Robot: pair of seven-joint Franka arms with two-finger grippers.
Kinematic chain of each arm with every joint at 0, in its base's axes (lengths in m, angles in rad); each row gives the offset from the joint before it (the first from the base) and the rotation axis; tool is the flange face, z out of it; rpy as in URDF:
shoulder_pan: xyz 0 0 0.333 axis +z
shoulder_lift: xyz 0 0 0 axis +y
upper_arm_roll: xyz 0 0 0.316 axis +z
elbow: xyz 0.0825 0 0 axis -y
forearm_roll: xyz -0.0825 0 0.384 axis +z
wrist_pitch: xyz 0 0 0 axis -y
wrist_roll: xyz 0.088 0 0 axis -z
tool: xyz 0 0 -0.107 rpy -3.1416 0 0
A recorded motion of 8 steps. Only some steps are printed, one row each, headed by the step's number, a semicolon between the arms.
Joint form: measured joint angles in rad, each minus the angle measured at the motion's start. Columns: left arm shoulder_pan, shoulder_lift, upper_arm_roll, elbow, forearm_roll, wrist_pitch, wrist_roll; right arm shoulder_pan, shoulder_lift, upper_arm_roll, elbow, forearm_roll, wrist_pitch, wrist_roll.
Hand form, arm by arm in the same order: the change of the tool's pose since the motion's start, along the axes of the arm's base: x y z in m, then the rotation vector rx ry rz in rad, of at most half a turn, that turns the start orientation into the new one. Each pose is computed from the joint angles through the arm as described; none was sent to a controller.
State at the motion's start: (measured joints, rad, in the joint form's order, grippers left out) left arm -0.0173 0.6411 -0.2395 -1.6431 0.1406 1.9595 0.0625; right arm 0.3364 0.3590 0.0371 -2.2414 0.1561 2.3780 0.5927
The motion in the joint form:
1: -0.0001 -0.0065 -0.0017 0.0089 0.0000 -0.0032 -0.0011; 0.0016 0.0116 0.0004 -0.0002 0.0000 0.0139 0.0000
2: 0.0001 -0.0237 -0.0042 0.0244 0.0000 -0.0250 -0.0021; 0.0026 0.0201 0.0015 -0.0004 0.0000 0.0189 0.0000
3: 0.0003 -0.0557 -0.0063 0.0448 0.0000 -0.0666 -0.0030; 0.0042 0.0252 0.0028 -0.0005 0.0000 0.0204 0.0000
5: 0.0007 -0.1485 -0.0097 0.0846 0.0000 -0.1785 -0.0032; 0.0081 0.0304 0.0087 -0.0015 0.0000 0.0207 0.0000
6: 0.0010 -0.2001 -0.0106 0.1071 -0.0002 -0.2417 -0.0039; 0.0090 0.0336 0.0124 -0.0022 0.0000 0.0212 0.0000
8: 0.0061 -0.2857 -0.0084 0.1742 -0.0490 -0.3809 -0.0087; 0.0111 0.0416 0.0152 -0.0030 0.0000 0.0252 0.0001
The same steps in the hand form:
1: 0.0029 -0.0010 0.0076 -0.0017 -0.0121 0.0007; -0.0004 0.0007 -0.0052 -0.0005 -0.0023 0.0007
2: 0.0062 -0.0017 0.0239 0.0000 -0.0235 0.0014; -0.0014 0.0014 -0.0094 -0.0019 0.0012 0.0023
3: 0.0090 -0.0014 0.0508 0.0065 -0.0356 0.0025; -0.0026 0.0026 -0.0120 -0.0028 0.0048 0.0049
5: 0.0071 0.0009 0.1215 0.0275 -0.0600 0.0043; -0.0057 0.0070 -0.0149 -0.0027 0.0111 0.0143
6: 0.0025 0.0030 0.1609 0.0396 -0.0728 0.0079; -0.0073 0.0090 -0.0167 -0.0026 0.0148 0.0186
8: -0.0111 0.0078 0.2367 0.0195 -0.0765 0.0442; -0.0094 0.0109 -0.0208 -0.0036 0.0195 0.0228

